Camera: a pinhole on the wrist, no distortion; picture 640 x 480 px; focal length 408.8 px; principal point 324.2 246.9 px. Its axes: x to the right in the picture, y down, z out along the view. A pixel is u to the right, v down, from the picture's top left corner.
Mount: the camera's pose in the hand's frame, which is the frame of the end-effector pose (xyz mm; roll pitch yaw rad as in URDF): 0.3 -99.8 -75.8 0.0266 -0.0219 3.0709
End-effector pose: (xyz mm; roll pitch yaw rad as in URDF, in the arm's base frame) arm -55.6 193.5 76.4 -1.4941 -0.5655 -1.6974
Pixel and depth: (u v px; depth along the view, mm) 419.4 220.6 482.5
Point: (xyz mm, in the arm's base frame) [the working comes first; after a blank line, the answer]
In the camera's frame: 112.4 -31.0 482.5

360.2 267.3 91.3
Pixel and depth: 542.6 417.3 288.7
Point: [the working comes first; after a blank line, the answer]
In the camera's frame: 154.2 120.3 288.7

177.3 413.6 177.3
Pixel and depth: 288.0 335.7 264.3
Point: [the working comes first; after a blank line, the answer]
In the camera's frame: -23.4 57.4 264.3

128.6 237.8 230.6
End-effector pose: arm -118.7 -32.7 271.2 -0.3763 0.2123 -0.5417
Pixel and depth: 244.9 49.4 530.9
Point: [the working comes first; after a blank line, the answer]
In the camera's frame: -103.0 -256.5 530.9

219.4 130.8 590.1
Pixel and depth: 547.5 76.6 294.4
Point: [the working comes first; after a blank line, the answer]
In the camera's frame: 160.8 -122.6 294.4

-144.6 121.4 485.7
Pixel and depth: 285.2 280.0 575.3
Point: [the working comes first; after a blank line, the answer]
In the camera's frame: -54.9 46.6 575.3

58.4 -72.5 760.0
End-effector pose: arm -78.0 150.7 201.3 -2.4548 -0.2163 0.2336
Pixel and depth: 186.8 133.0 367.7
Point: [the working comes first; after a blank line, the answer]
In the camera's frame: -123.6 -102.4 367.7

59.6 367.8 13.3
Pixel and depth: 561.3 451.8 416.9
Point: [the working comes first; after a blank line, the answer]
In the camera's frame: 241.8 209.0 416.9

-393.6 527.9 56.8
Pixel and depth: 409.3 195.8 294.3
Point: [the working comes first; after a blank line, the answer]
In the camera's frame: 61.3 -36.8 294.3

-139.5 319.5 57.0
